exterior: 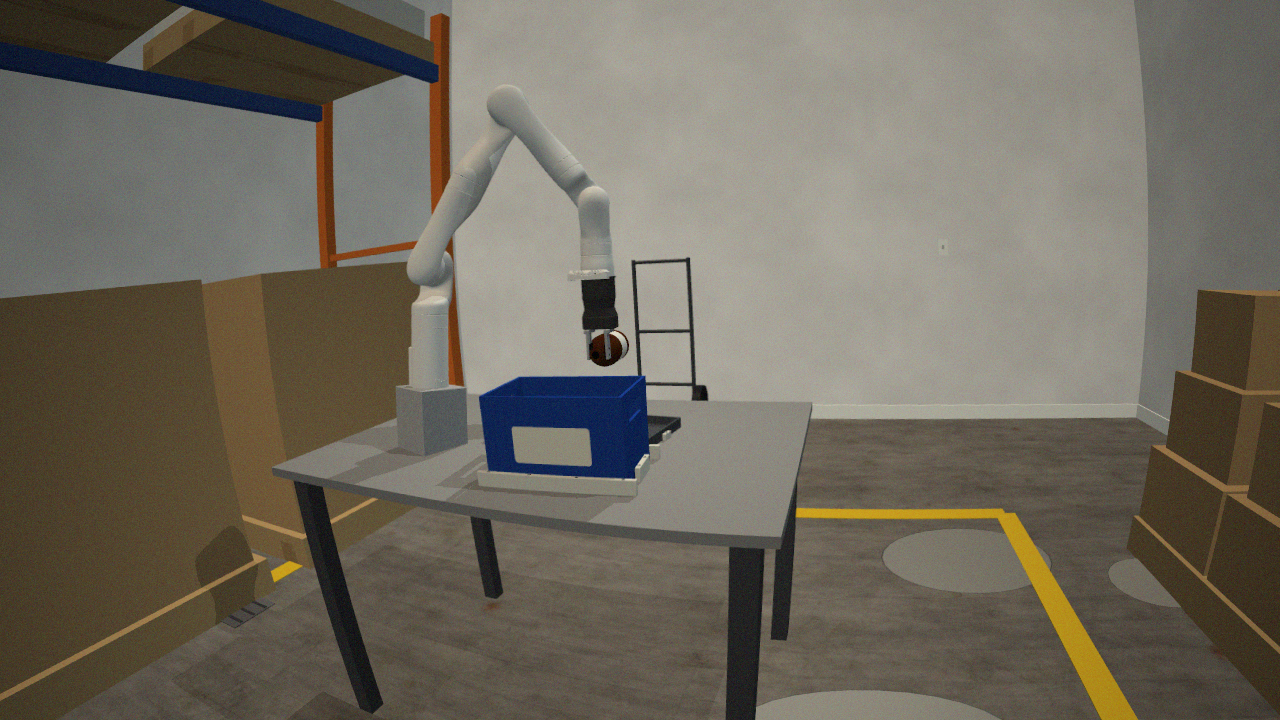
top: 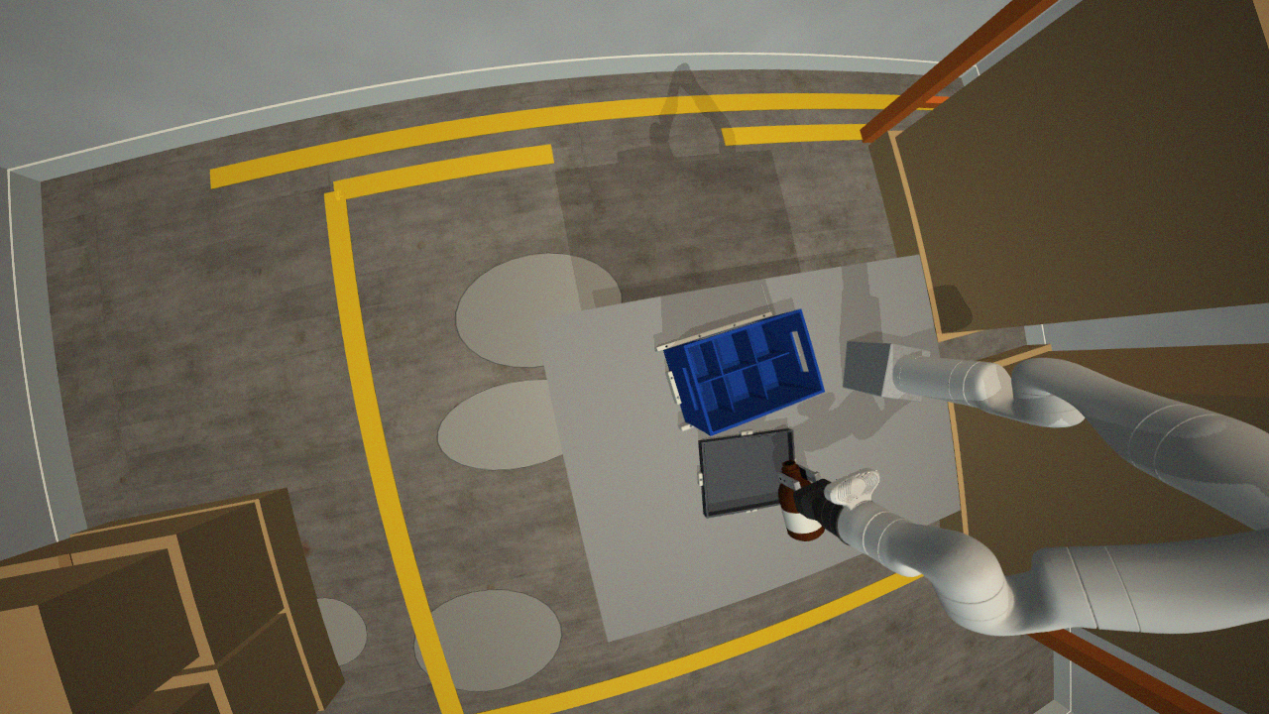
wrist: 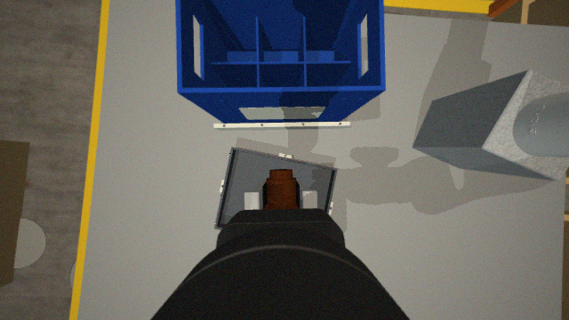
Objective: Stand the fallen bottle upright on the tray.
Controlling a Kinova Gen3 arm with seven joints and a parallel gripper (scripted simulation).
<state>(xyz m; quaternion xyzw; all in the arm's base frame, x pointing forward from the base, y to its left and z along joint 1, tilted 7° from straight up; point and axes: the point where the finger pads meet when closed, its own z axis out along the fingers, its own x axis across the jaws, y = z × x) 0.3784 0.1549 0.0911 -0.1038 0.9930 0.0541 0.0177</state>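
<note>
Right now the brown bottle is 1 cm behind my hand, 5 cm to the left of it and 1 cm below it. The rest, counted from my hand: dark grey tray: 5 cm to the left, 19 cm below; then blue crate: 4 cm ahead, 21 cm to the right, 12 cm below.
</note>
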